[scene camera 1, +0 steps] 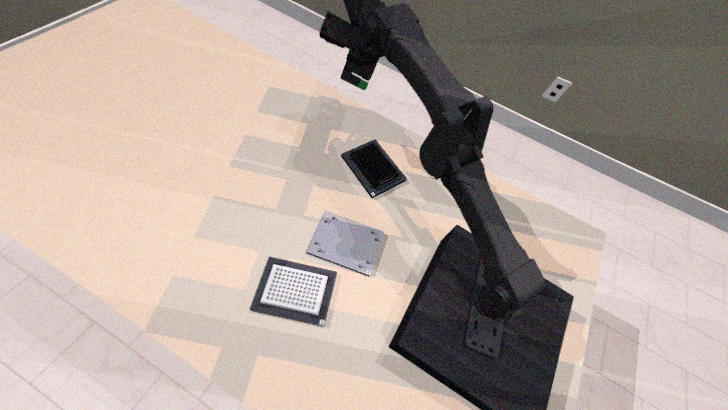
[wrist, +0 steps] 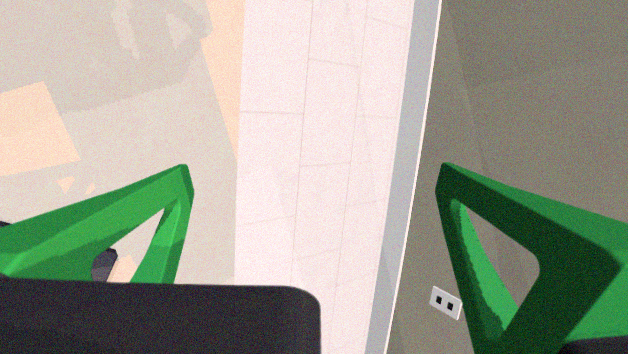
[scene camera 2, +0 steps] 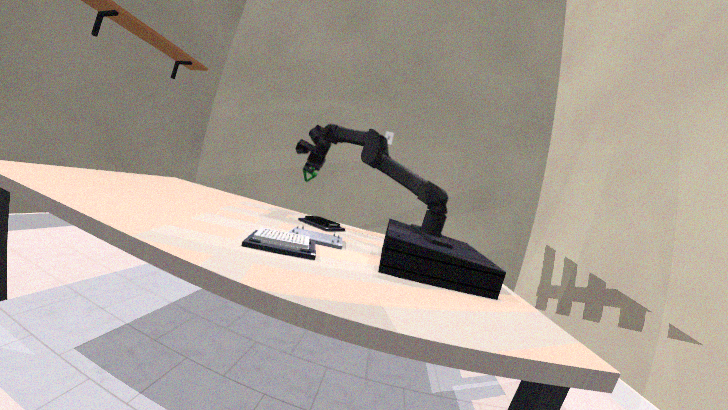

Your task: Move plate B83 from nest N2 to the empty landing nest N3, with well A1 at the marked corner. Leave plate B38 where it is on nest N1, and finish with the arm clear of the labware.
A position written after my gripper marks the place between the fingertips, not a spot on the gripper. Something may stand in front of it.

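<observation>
That's my gripper (scene camera 1: 360,62) (wrist: 314,177), and it's open, holding nothing.
</observation>
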